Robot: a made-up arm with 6 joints. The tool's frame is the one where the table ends. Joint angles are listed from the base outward.
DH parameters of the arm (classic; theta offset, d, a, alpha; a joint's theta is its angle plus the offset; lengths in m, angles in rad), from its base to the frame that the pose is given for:
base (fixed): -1.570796 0.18 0 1.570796
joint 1: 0 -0.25 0.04 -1.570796
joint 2: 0 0.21 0.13 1.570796
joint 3: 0 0.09 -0.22 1.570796
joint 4: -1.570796 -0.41 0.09 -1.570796
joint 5: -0.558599 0 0.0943 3.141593
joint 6: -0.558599 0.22 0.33 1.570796
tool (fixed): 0 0.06 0 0
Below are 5 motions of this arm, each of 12 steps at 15 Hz.
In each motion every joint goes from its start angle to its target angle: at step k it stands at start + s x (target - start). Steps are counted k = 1, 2, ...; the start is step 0. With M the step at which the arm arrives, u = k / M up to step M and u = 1 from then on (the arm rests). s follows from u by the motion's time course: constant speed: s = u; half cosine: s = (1 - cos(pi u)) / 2; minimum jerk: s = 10 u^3 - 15 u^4 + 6 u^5.
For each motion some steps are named. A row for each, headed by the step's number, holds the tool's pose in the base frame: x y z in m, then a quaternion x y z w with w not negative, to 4 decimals.
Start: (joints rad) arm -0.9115 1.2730 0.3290 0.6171 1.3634 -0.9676
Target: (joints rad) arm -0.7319 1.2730 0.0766 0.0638 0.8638 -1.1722
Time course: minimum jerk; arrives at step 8
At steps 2, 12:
2: -0.2604 -0.5301 0.6721 0.3664 -0.9039 -0.1835 0.1228
12: -0.1263 -0.6083 0.8172 0.5839 -0.7809 0.0476 0.2169

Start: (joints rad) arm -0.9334 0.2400 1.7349 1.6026 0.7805 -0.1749
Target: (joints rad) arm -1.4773 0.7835 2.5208 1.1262 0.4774 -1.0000
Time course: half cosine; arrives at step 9
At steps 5, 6, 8, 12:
5: 0.1663 0.3919 0.5052 -0.4730 -0.7736 -0.3471 0.2395
6: 0.1881 0.4420 0.4297 -0.4898 -0.7926 -0.3185 0.1747
8: 0.2520 0.5000 0.3388 -0.5236 -0.7990 -0.2827 0.0868
12: 0.2638 0.5067 0.3278 -0.5292 -0.7982 -0.2779 0.0750

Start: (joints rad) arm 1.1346 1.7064 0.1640 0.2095 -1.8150 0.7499
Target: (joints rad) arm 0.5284 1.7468 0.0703 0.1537 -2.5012 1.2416
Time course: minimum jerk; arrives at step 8
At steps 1, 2, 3, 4, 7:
1: -0.0756 0.0732 0.6067 0.7041 -0.6538 0.2443 0.1309
2: -0.0795 0.0667 0.6513 0.6950 -0.6534 0.2595 0.1507
3: -0.0846 0.0517 0.7360 0.6774 -0.6496 0.2881 0.1901
4: -0.0863 0.0278 0.8399 0.6547 -0.6389 0.3237 0.2416
7: -0.0728 -0.0396 1.0263 0.6076 -0.5940 0.3971 0.3467

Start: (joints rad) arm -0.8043 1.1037 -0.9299 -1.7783 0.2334 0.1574
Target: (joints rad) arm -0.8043 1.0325 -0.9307 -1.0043 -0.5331 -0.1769
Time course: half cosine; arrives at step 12
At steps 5, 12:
5: 0.1228 -0.9367 0.6964 0.4706 -0.4175 0.7734 0.0782
12: 0.1581 -0.6990 0.8304 0.4625 -0.2420 0.7971 0.3036

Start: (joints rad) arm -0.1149 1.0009 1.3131 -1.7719 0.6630 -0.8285
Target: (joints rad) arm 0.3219 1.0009 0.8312 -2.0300 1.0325 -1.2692
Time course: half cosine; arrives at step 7
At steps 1, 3, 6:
1: -0.5020 0.0335 0.3084 0.1570 0.0229 0.9541 0.2541
3: -0.4442 0.0513 0.5270 0.3518 0.0752 0.8971 0.2567
6: -0.2296 0.1484 0.7720 0.6291 0.1416 0.7013 0.3040

